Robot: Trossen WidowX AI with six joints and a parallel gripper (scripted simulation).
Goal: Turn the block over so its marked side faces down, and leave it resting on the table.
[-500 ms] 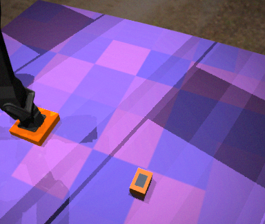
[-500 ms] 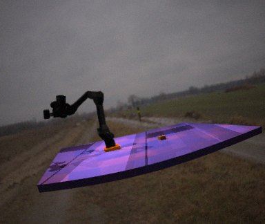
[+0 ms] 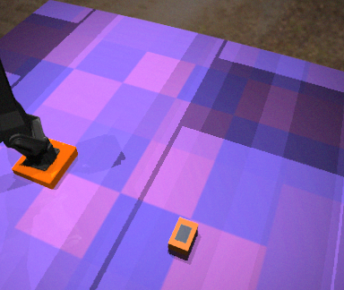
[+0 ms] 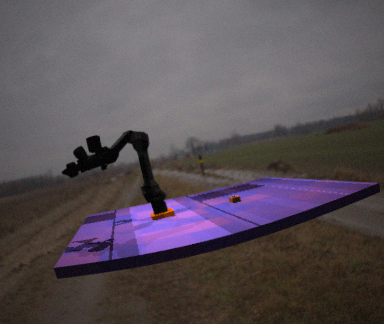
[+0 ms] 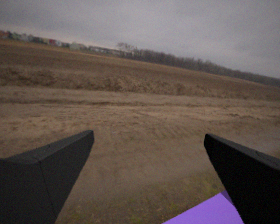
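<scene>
Right now the block is 77 cm ahead of my gripper tip, 29 cm below it and 5 cm to the left of it.
</scene>
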